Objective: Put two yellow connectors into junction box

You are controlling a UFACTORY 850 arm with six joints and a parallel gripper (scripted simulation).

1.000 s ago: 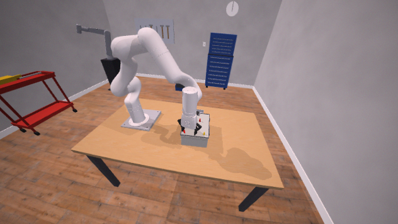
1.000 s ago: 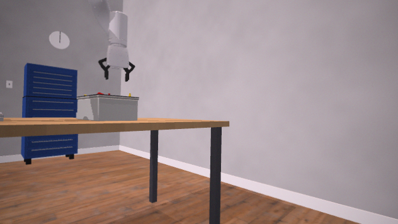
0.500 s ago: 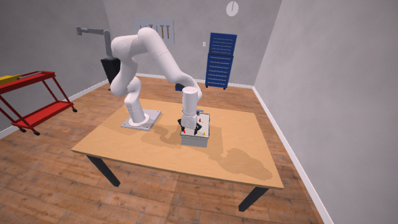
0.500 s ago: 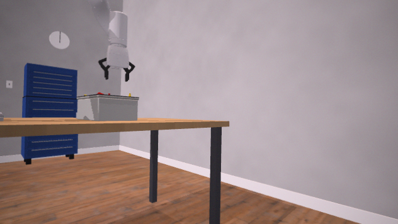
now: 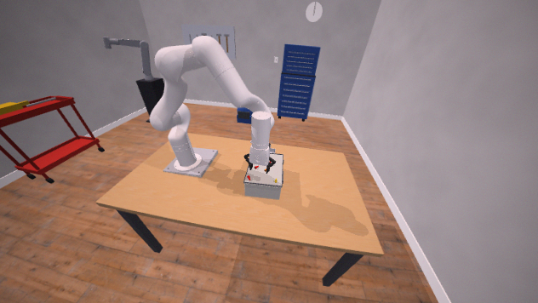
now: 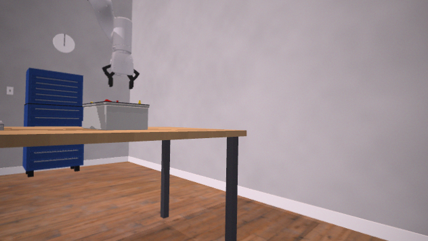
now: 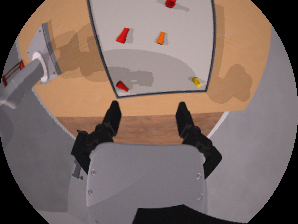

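My gripper is now 60 mm past the red connector and 80 mm above it. The rest, counted from my hand: grey tool case 20 mm ahead, 120 mm to the left, 120 mm below.
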